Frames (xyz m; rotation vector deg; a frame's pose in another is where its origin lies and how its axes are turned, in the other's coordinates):
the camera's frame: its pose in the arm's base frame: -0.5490 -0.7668 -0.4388 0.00 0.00 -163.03
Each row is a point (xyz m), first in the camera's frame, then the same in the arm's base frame.
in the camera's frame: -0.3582 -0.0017 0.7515
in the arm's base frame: -0.2069 -0.6606 0.3127
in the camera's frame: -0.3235 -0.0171 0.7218
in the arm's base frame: -0.2446 -0.6560 0.2830
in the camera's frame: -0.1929 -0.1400 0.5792
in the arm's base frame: -0.4054 -0.5766 0.1404
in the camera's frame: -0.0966 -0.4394 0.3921
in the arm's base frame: -0.5849 -0.3183 -0.0467
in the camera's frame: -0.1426 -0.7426 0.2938
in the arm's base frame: -0.6294 -0.0149 -0.1450
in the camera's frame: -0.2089 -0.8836 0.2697
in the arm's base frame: -0.6071 0.1393 -0.1691
